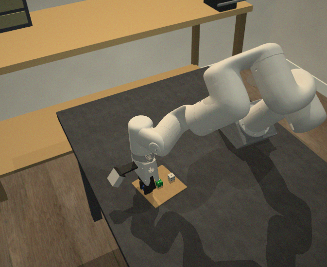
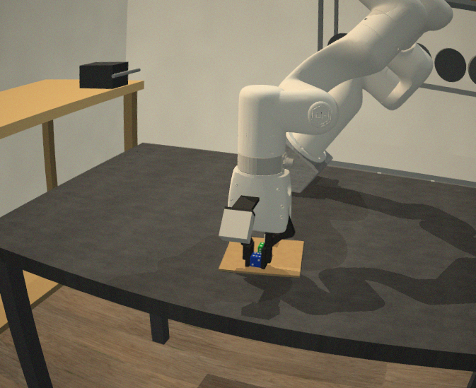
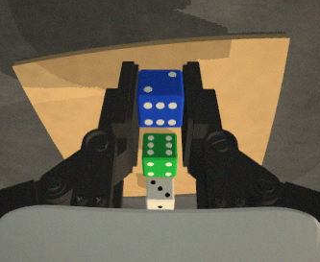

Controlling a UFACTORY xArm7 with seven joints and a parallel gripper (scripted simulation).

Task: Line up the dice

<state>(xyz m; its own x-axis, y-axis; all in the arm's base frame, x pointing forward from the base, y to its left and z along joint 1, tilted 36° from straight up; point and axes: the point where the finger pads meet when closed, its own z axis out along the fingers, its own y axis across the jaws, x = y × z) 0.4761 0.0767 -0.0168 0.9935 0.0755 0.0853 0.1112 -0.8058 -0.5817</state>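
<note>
Right now my hand is 1 cm above the blue die. From my hand the other things lie so: green die (5 cm behind, 1 cm to the right, 2 cm below); white die (10 cm behind, 1 cm to the right, 2 cm below); tan square mat (5 cm behind, 1 cm to the right, 3 cm below).
</note>
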